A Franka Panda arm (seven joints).
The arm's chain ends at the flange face. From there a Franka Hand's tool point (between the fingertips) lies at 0.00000 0.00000 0.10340 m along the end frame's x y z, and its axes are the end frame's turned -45 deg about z.
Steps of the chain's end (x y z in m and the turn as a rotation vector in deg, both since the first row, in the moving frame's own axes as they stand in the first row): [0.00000, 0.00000, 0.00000, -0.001, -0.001, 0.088]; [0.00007, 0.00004, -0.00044, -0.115, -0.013, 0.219]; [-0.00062, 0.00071, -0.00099, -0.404, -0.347, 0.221]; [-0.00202, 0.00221, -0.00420, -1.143, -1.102, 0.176]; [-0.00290, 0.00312, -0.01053, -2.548, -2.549, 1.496]
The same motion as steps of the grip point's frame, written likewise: [0.00000, 0.00000, 0.00000, 0.000, -0.001, 0.088]; [-0.00014, 0.00021, -0.00044, -0.072, -0.091, 0.219]; [-0.00190, 0.00013, -0.00099, -0.040, -0.531, 0.221]; [-0.00586, 0.00018, -0.00424, -0.029, -1.587, 0.176]; [-0.01076, 0.00007, -0.01073, 0.001, -3.604, 1.496]
